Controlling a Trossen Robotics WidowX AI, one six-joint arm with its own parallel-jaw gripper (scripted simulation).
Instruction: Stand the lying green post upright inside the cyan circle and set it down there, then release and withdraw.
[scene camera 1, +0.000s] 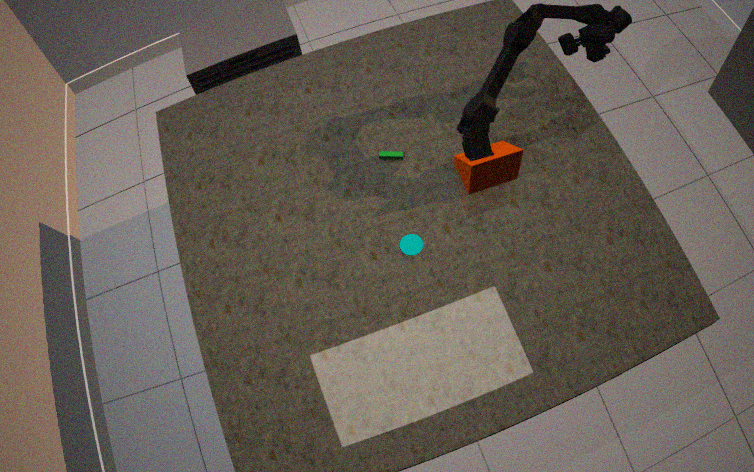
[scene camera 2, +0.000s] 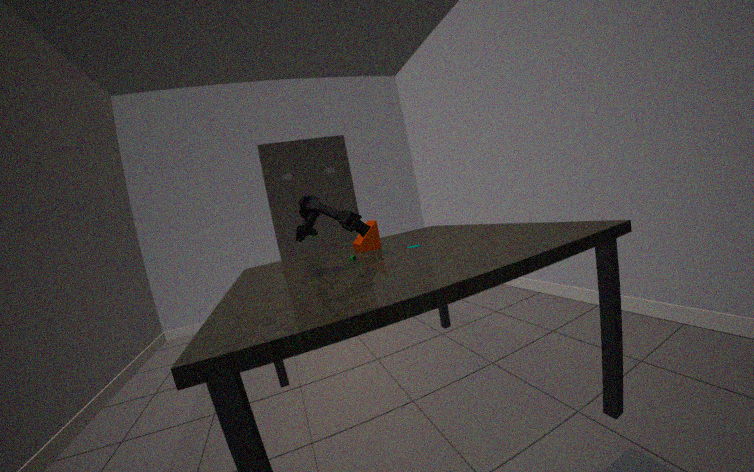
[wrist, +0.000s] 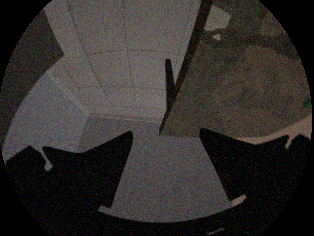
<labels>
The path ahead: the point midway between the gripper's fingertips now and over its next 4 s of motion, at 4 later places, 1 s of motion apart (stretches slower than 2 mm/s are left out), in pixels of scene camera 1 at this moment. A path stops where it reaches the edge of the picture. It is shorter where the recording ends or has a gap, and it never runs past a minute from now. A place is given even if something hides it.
My gripper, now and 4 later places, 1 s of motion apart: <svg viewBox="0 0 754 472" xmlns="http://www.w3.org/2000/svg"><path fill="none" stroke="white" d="M571 37L515 35L449 30L396 37L365 63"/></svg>
</labels>
